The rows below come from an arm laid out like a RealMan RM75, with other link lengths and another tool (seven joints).
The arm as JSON. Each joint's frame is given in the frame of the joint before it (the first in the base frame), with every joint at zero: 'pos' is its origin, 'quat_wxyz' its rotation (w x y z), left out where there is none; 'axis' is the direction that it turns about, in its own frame. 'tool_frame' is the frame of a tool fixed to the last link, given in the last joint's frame.
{
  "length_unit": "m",
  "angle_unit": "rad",
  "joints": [
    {
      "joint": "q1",
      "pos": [
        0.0,
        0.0,
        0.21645
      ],
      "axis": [
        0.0,
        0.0,
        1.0
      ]
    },
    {
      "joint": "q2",
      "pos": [
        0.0,
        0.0,
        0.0
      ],
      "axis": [
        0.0,
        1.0,
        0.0
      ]
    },
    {
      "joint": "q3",
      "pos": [
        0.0,
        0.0,
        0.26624
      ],
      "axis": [
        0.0,
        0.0,
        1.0
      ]
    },
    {
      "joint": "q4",
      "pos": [
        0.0,
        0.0,
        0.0
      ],
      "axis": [
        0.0,
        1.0,
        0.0
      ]
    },
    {
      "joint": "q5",
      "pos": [
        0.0,
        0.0,
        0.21
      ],
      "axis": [
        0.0,
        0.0,
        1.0
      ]
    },
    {
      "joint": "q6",
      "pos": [
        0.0,
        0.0,
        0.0
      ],
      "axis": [
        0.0,
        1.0,
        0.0
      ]
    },
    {
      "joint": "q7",
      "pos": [
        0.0,
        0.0,
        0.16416
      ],
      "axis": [
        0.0,
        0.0,
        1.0
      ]
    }
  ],
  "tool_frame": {
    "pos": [
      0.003,
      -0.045,
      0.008
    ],
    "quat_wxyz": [
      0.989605,
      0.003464,
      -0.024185,
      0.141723
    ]
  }
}
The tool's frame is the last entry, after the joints.
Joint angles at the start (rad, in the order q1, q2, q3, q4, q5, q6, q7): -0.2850, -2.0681, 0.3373, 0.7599, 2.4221, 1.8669, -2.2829
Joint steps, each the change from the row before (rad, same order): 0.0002, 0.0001, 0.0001, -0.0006, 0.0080, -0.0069, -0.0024; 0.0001, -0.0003, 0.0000, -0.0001, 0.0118, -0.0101, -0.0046; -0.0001, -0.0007, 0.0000, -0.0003, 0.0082, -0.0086, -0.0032; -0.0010, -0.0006, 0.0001, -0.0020, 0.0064, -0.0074, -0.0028; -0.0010, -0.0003, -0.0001, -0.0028, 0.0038, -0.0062, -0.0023; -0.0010, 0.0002, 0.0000, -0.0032, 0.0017, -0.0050, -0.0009; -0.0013, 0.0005, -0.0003, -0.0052, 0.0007, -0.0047, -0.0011; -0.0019, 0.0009, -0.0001, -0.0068, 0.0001, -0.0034, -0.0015; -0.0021, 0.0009, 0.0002, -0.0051, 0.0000, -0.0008, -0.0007; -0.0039, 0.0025, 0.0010, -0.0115, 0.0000, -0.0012, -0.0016; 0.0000, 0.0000, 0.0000, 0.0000, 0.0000, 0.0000, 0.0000; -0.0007, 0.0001, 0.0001, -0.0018, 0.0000, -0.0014, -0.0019; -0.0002, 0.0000, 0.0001, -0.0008, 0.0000, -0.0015, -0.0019
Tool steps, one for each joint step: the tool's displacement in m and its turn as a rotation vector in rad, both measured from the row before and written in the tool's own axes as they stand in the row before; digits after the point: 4 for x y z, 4 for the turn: -0.0011, -0.0016, -0.0004, 0.0089, -0.0042, -0.0056; -0.0015, -0.0023, -0.0005, 0.0132, -0.0061, -0.0088; -0.0010, -0.0017, -0.0001, 0.0099, -0.0036, -0.0062; -0.0006, -0.0012, 0.0004, 0.0066, -0.0031, -0.0053; -0.0003, -0.0009, 0.0005, 0.0042, -0.0013, -0.0044; 0.0000, -0.0006, 0.0005, 0.0025, -0.0001, -0.0024; 0.0000, -0.0005, 0.0008, 0.0004, 0.0005, -0.0032; 0.0001, -0.0001, 0.0011, -0.0020, -0.0001, -0.0035; 0.0003, 0.0003, 0.0009, -0.0031, -0.0011, -0.0013; 0.0002, 0.0005, 0.0017, -0.0068, -0.0032, -0.0035; 0.0000, 0.0000, 0.0000, 0.0000, 0.0000, 0.0000; 0.0000, 0.0000, 0.0004, -0.0004, 0.0000, -0.0023; 0.0000, -0.0001, 0.0001, 0.0006, 0.0004, -0.0022
